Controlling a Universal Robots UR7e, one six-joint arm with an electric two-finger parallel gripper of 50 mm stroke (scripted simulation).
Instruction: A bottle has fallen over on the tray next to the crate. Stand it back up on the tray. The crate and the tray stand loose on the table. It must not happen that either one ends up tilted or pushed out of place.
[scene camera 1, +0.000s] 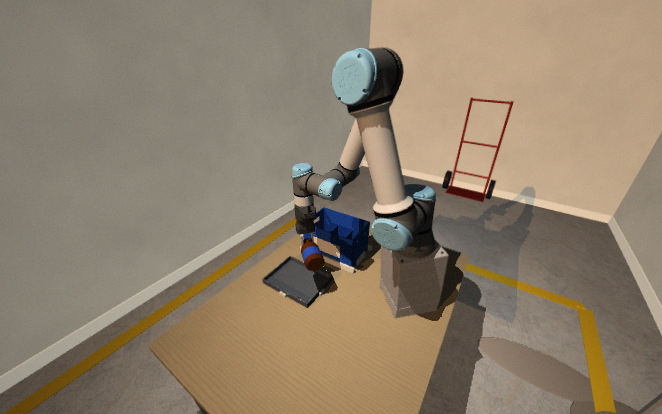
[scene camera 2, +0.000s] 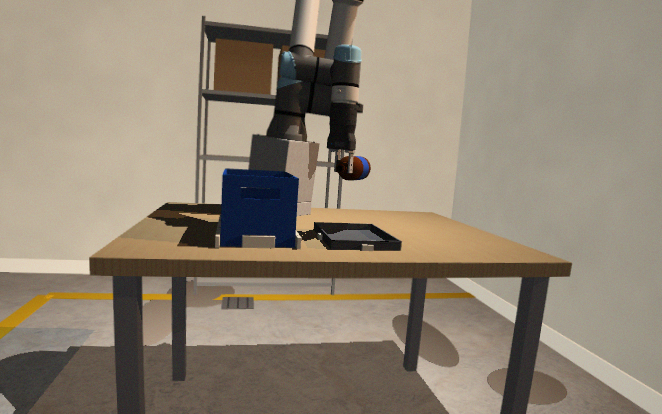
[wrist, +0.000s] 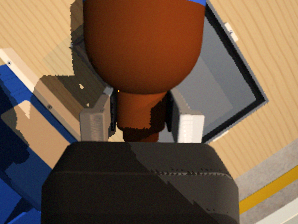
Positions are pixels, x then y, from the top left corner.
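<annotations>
The gripper (scene camera 2: 343, 172) is 1.18 m from the lens, and a tray (scene camera 2: 338, 236) is likewise 1.18 m from the lens. A blue crate (scene camera 2: 241, 214) sits 1.01 m from the lens, and the marked spots on the crate and the tray are 0.31 m apart.
</annotations>
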